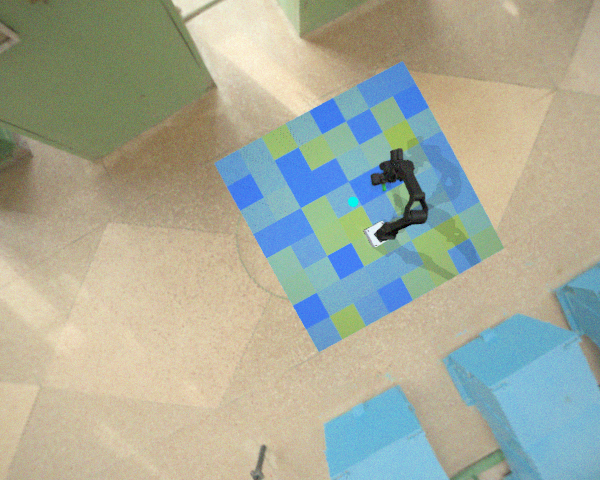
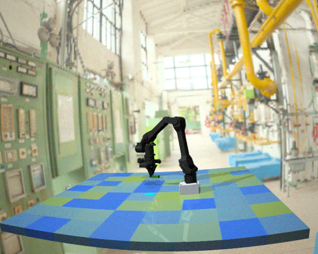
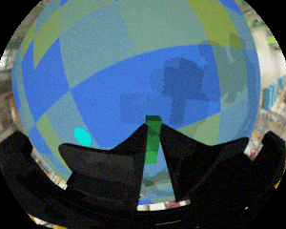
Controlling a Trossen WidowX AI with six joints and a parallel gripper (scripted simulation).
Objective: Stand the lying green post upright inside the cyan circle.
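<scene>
The cyan circle lies 19 cm to the left of my gripper tip, 7 cm below it and 1 cm ahead of it. Also, from my gripper tip: green post (2 cm behind, 1 cm to the left).
</scene>
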